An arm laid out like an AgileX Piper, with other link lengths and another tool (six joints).
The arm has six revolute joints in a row. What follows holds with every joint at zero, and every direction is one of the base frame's. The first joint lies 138.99 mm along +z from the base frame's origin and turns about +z. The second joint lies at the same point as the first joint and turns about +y. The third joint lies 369.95 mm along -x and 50.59 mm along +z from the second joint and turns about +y. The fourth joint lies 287.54 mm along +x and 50.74 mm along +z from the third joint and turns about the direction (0.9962, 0, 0.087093). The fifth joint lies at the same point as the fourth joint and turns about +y. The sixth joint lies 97.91 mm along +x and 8.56 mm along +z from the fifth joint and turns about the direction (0.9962, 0, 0.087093). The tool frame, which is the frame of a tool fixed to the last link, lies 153.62 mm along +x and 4.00 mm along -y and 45.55 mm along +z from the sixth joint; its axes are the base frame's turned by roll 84.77, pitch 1.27 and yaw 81.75 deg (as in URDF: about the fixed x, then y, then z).
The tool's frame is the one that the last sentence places.
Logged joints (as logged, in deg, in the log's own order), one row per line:
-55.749, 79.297, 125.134, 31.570, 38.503, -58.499
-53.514, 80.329, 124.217, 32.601, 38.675, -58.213
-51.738, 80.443, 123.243, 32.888, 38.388, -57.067
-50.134, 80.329, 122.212, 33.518, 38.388, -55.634
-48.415, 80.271, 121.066, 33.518, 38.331, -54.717
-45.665, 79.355, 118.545, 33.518, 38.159, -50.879
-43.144, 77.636, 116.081, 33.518, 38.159, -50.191
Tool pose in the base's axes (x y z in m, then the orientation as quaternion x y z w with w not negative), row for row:
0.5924, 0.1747, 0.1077, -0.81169, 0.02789, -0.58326, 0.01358
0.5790, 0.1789, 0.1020, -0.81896, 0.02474, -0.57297, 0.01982
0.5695, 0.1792, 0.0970, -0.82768, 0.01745, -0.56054, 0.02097
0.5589, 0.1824, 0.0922, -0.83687, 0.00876, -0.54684, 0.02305
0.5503, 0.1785, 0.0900, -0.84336, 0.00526, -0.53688, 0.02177
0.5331, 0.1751, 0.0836, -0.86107, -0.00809, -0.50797, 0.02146
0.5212, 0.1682, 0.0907, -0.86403, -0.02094, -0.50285, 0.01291
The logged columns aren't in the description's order. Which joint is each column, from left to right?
Columns, left to right: joint 3, joint 6, joint 2, joint 1, joint 4, joint 5.
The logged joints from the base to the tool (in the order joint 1, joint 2, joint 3, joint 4, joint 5, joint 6), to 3 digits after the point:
31.570, 125.134, -55.749, 38.503, -58.499, 79.297
32.601, 124.217, -53.514, 38.675, -58.213, 80.329
32.888, 123.243, -51.738, 38.388, -57.067, 80.443
33.518, 122.212, -50.134, 38.388, -55.634, 80.329
33.518, 121.066, -48.415, 38.331, -54.717, 80.271
33.518, 118.545, -45.665, 38.159, -50.879, 79.355
33.518, 116.081, -43.144, 38.159, -50.191, 77.636

